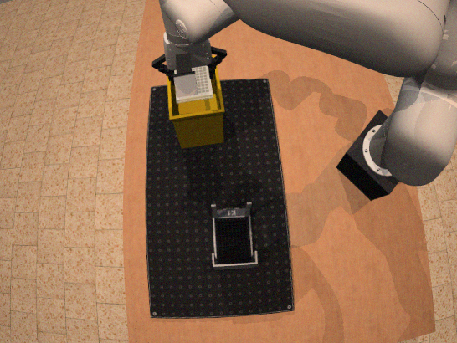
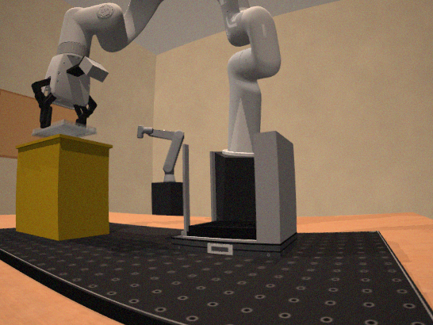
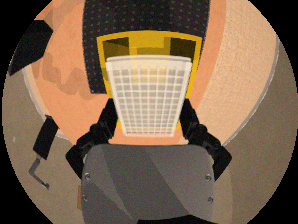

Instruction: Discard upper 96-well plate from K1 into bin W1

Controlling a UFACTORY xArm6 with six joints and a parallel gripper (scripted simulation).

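Now: hand 130 mm above the yellow bin W1. From my hand the other things lie so: white 96-well plate 10 mm below; dark plate 100 mm behind, 360 mm to the left, 190 mm below.
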